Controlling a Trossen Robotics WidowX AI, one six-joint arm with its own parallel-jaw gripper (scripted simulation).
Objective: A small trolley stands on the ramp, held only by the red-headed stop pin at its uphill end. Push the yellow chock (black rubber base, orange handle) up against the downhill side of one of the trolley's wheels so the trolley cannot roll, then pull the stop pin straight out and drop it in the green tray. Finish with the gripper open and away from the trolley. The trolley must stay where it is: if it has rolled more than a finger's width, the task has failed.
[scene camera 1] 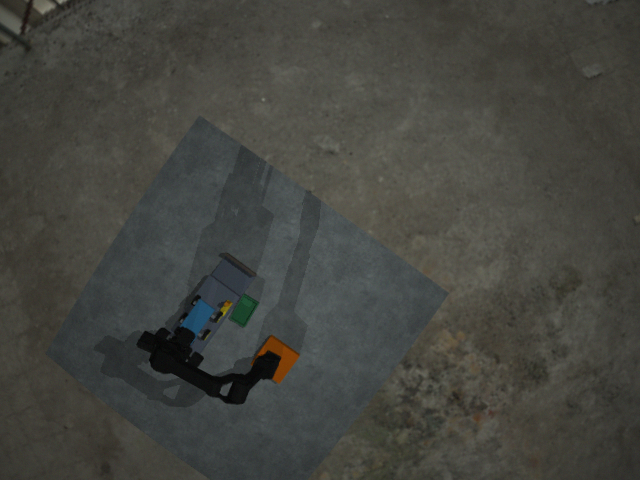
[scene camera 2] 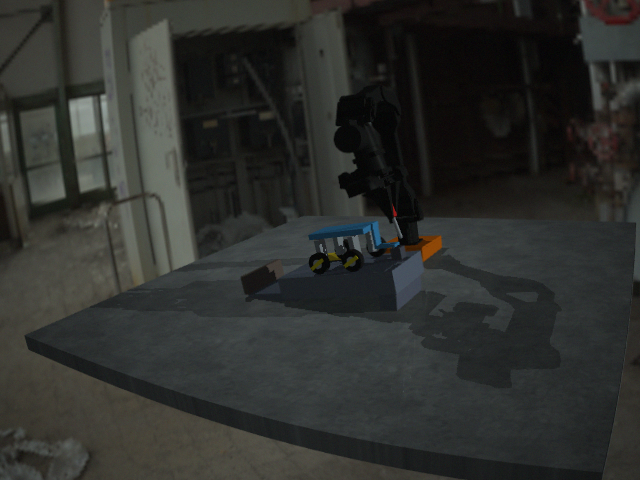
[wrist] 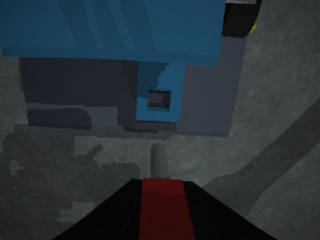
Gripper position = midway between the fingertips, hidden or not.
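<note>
Scene camera 2 shows the gripper [scene camera 2: 393,218], a blue-topped trolley [scene camera 2: 349,251] and a brown bar [scene camera 2: 270,272]. In scene camera 1 there are the trolley [scene camera 1: 194,321] and the gripper [scene camera 1: 182,348], and the wrist view shows the trolley [wrist: 163,44] along with the gripper [wrist: 160,191]. The gripper holds a stop pin.
</note>
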